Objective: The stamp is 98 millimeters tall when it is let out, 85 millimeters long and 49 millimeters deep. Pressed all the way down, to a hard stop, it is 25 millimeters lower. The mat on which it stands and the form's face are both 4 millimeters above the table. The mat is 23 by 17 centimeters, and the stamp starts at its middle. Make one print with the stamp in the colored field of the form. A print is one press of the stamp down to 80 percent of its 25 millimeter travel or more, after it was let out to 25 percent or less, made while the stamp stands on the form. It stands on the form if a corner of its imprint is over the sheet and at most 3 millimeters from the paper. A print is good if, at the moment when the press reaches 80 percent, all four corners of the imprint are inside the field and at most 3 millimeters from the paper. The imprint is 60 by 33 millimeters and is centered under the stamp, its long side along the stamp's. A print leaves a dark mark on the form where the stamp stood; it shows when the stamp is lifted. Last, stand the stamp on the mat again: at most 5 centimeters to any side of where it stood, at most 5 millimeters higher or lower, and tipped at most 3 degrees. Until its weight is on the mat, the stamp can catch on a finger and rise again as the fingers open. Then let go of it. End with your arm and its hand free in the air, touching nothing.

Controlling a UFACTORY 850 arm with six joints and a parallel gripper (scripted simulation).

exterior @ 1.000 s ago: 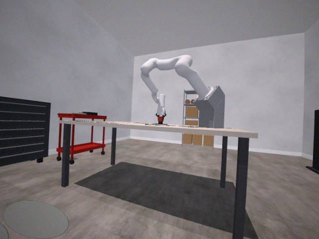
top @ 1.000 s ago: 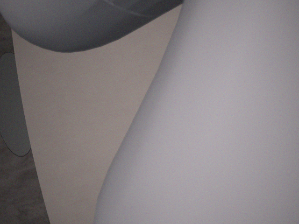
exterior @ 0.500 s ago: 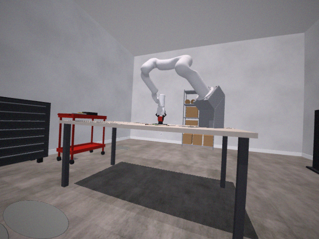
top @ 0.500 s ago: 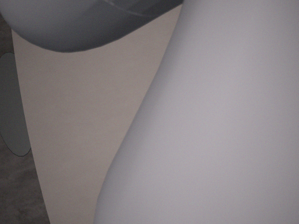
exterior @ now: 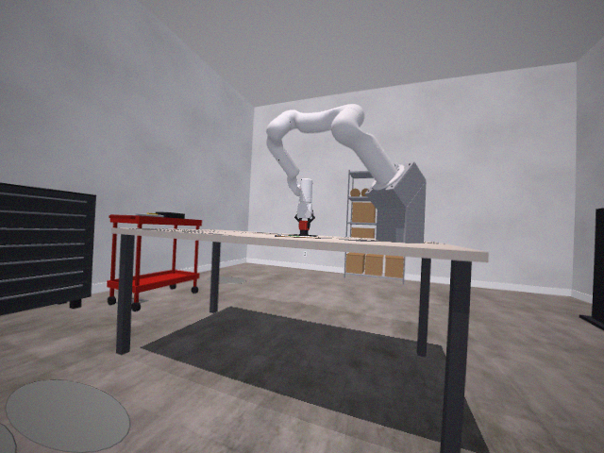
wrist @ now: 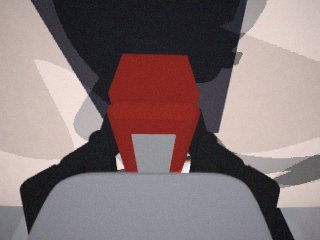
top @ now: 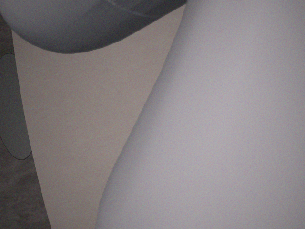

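My gripper is now 280 mm to the right of the form, 90 mm past it and 60 mm above it. From my hand the other things lie so: red stamp 20 mm below; then dark mat 70 mm below; then dark stamp base 50 mm below.
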